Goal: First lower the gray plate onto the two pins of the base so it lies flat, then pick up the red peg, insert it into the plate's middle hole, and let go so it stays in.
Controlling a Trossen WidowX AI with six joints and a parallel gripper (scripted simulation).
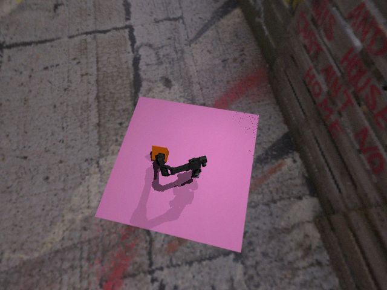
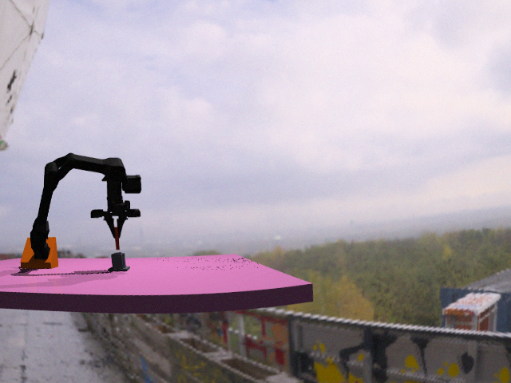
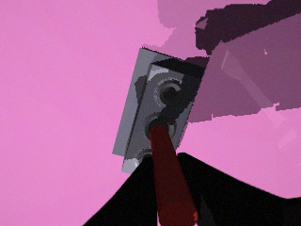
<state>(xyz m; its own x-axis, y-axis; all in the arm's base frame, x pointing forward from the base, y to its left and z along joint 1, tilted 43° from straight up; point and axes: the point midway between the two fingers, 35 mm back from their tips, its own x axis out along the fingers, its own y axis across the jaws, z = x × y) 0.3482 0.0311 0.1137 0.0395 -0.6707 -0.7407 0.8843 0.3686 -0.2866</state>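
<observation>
The gray plate lies 7 cm below my gripper tip. The rest, counted from my gripper tip: pin base (10 cm below); red peg (right at my gripper tip).
</observation>
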